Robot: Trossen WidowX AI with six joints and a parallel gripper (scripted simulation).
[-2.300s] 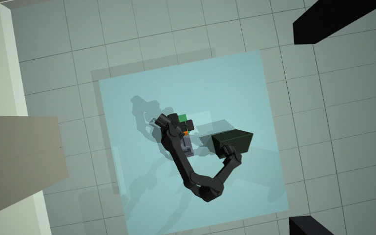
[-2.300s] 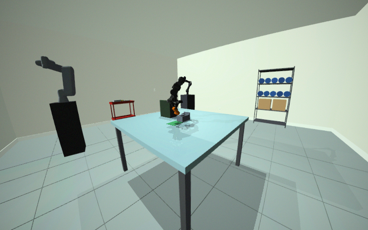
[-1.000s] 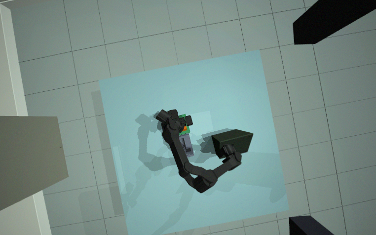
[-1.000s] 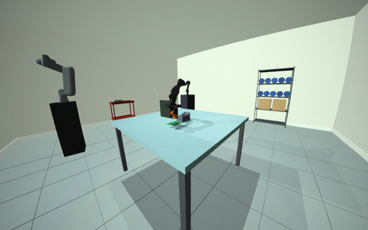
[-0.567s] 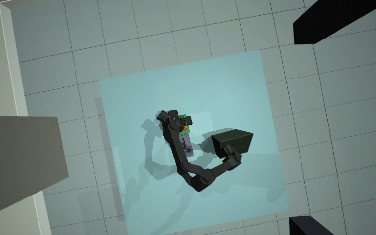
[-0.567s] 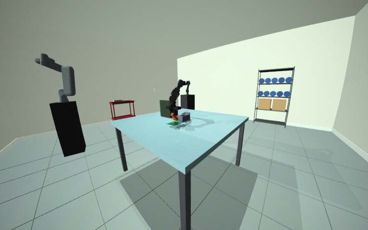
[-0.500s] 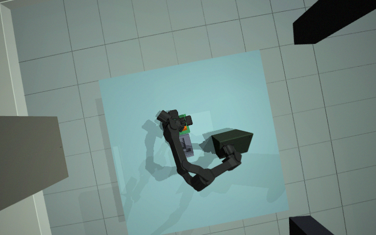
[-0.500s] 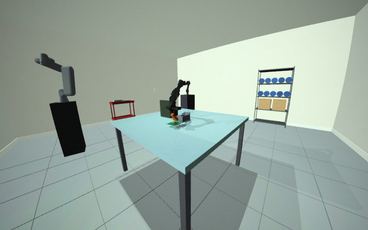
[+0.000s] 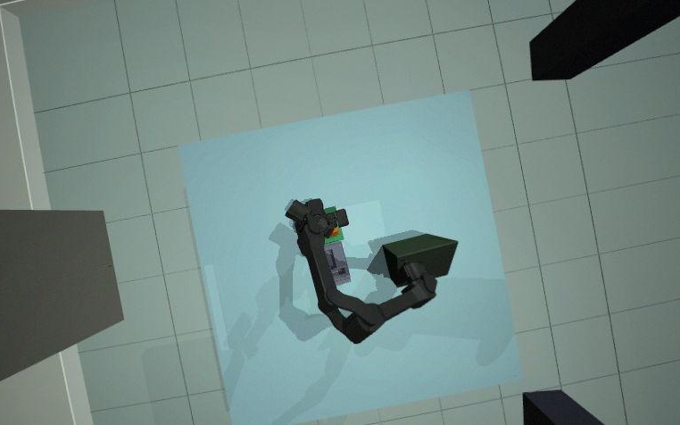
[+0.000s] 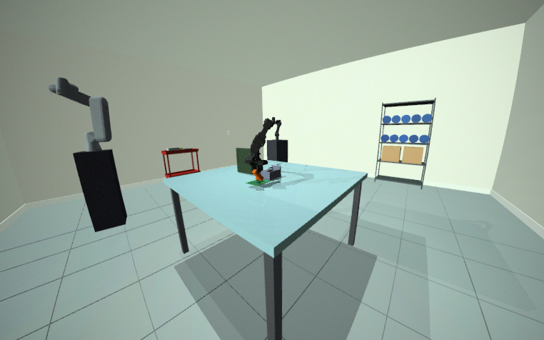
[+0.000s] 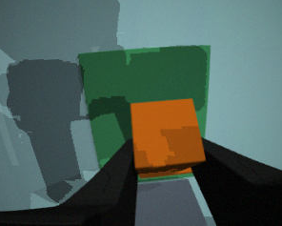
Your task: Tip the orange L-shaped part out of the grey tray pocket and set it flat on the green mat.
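Now: gripper tip 3 cm to the right of the orange L-shaped part, 3 cm above it and 2 cm past it. From my gripper tip the other things lie so: green mat: 9 cm below, 2 cm to the left.
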